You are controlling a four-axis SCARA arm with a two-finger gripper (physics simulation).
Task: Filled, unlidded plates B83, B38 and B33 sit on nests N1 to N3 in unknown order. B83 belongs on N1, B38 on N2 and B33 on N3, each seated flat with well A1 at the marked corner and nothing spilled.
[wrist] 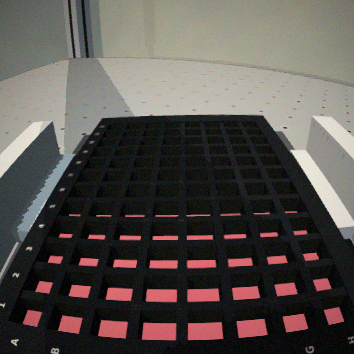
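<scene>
A black filled, unlidded plate fills the lower middle of the wrist view, its far edge lying level across the picture. Pink liquid shows in the nearer well rows; the farther wells look dark. Letters A, B, G and H run along the near edge, numbers up the left side, so well A1 is at the near left corner. My gripper is shut on this plate, one finger at each long side. No plate number shows, so I cannot tell which plate it is. The nests and the other plates do not show, and the plate's underside is hidden.
A pale deck with small holes lies beyond the plate. A long shadow crosses it at the left. A pale curved wall stands behind, and an upright post with dark lines stands at the back left.
</scene>
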